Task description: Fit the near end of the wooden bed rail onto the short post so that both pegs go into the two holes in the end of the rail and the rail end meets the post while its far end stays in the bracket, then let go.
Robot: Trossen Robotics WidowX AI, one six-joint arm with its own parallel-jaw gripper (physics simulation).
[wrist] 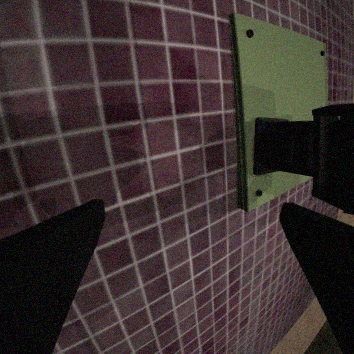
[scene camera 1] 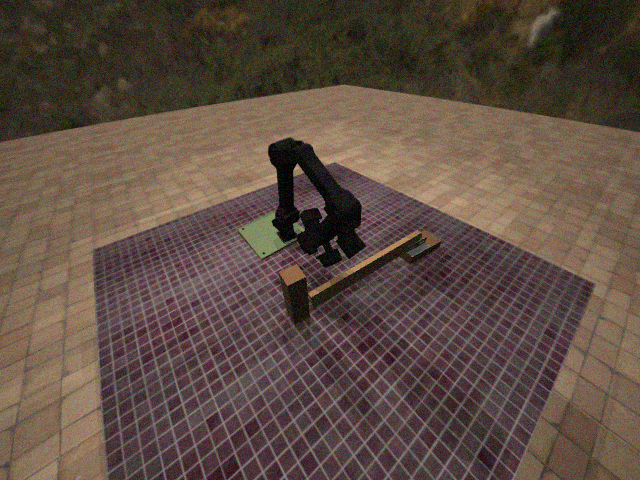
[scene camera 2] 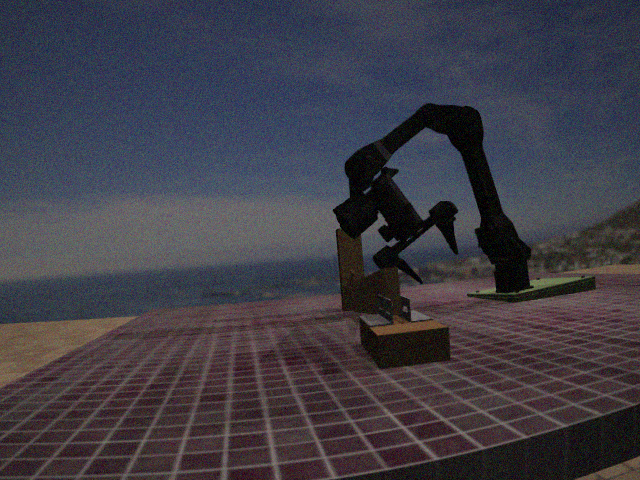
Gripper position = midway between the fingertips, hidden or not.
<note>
My gripper (scene camera 2: 439,268) is open, holding nothing. Also in view: a wooden bed rail (scene camera 1: 331,288). Further things: a short post (scene camera 2: 350,257).
The wooden bed rail also shows in scene camera 2 (scene camera 2: 385,282). My gripper is seen too in the wrist view (wrist: 194,209) and in scene camera 1 (scene camera 1: 311,245). The wrist view does not show the wooden bed rail: it is out of frame.
</note>
